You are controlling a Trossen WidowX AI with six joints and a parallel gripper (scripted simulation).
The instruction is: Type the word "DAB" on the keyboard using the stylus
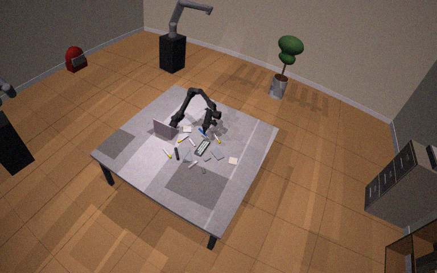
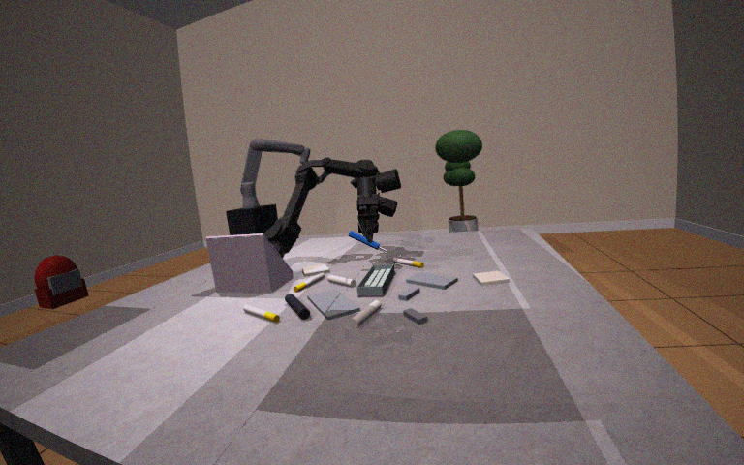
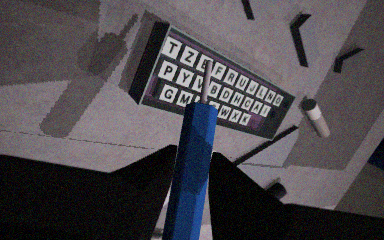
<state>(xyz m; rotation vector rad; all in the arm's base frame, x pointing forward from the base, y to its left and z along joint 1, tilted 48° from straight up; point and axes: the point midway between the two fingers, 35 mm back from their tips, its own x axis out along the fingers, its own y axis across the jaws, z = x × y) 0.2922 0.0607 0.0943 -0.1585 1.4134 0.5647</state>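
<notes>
The blue stylus lies 10 mm ahead of my gripper tip and 10 mm below it. Round my gripper tip: grey slab (180 mm ahead, 40 mm to the right, 90 mm below); then black cylinder (80 mm behind, 270 mm to the right, 80 mm below); then tan tile (330 mm ahead, 20 mm to the right, 90 mm below).
</notes>
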